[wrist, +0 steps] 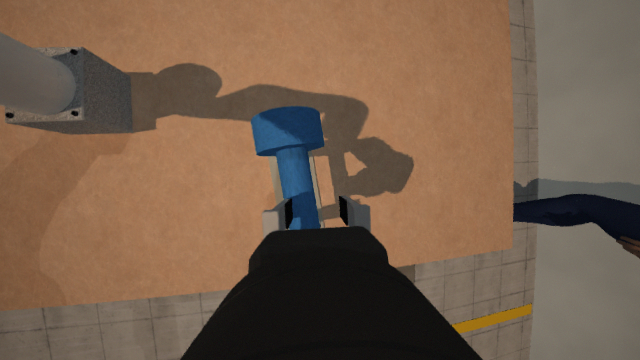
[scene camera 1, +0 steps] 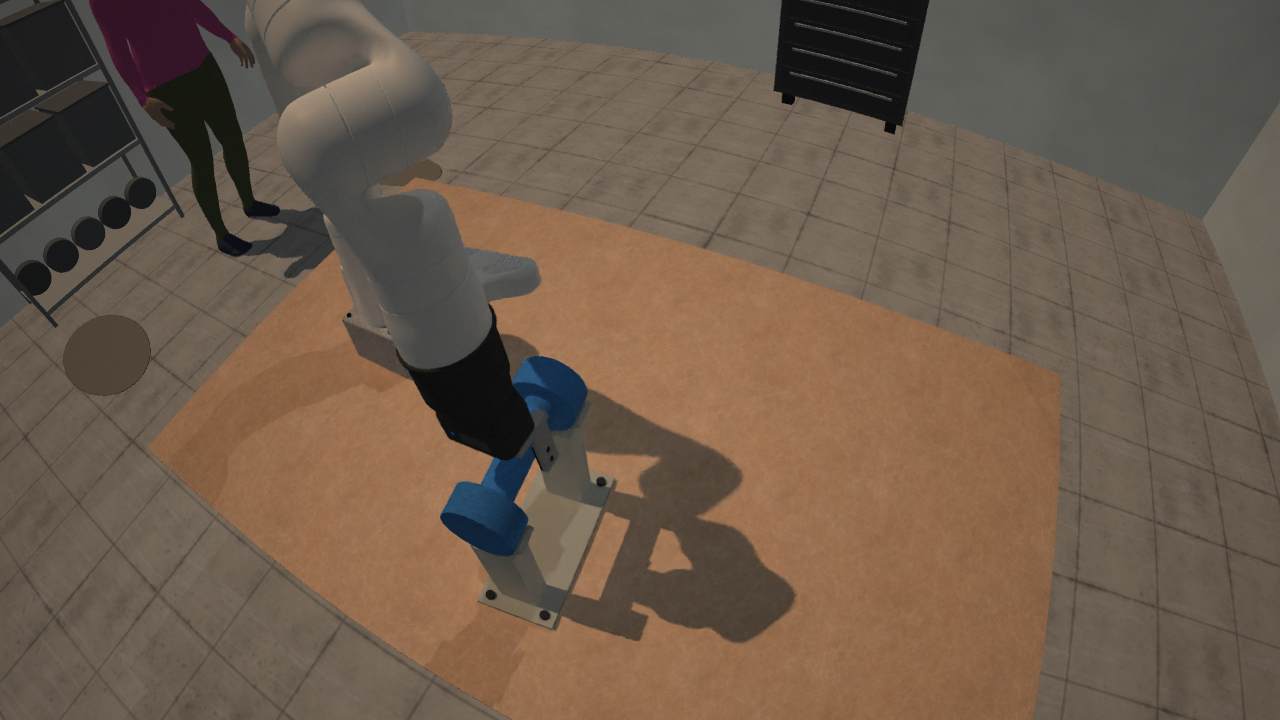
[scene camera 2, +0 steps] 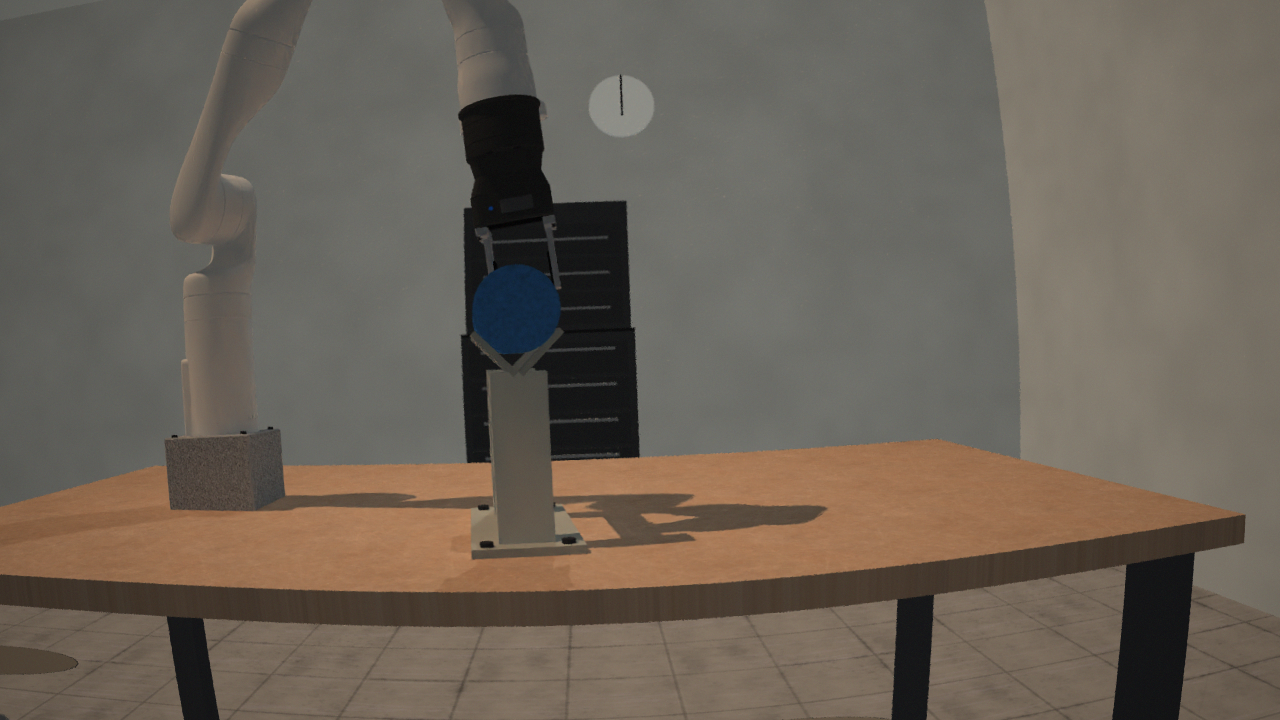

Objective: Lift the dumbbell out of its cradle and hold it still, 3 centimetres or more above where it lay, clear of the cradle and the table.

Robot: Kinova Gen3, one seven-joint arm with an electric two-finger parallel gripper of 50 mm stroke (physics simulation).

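Pixels of known places: gripper, fingertip midpoint: [wrist: 316, 207] [scene camera 1: 524, 453]; arm's base at its link origin: [wrist: 45, 86] [scene camera 2: 225, 433].
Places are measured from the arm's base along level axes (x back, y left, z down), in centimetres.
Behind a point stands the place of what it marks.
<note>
The blue dumbbell [scene camera 1: 508, 476] @[x -38.4, y -25.6, z -13.8 cm] [scene camera 2: 516, 308] @[x -37.6, y -31.8, z -12.2 cm] [wrist: 294, 172] @[x -37.1, y -18.9, z -14.0 cm] lies level in its pale cradle [scene camera 1: 565, 465] @[x -38.3, y -15.8, z -0.7 cm] [scene camera 2: 520, 456] @[x -37.5, y -31.3, z 0.4 cm] [wrist: 275, 177] @[x -33.1, y -19.2, z 8.1 cm], its end weights resting on the cradle's two posts. The cradle stands on the table [scene camera 1: 850, 402] @[x -70.1, y 12.3, z 8.9 cm] [scene camera 2: 760, 519] @[x -60.8, y -23.5, z 8.9 cm] [wrist: 425, 50] @[x -76.4, y 9.4, z 8.9 cm]. My gripper [scene camera 1: 530, 454] @[x -38.9, y -22.8, z -14.1 cm] [scene camera 2: 524, 281] @[x -38.9, y -22.8, z -14.1 cm] [wrist: 316, 207] @[x -38.9, y -22.8, z -14.1 cm] is open and points down at the handle. In the wrist view the handle shows between the fingers, closer to the left finger, with a wider gap on the right. In scene camera 2 the near weight hides the handle and part of one finger, so exact fingertip depth is unclear.
The arm's grey base block [scene camera 1: 375, 347] @[x 0.3, y -5.5, z 3.9 cm] [scene camera 2: 223, 470] @[x -1.3, y -5.6, z 4.0 cm] [wrist: 107, 95] @[x -5.6, y -0.3, z 3.9 cm] stands on the table to one side of the cradle. A black drawer cabinet [scene camera 1: 850, 62] [scene camera 2: 590, 291] stands beyond the table. A person [scene camera 1: 161, 44] stands near the shelves; a dark-clothed leg [wrist: 565, 209] shows beyond the table's edge.
</note>
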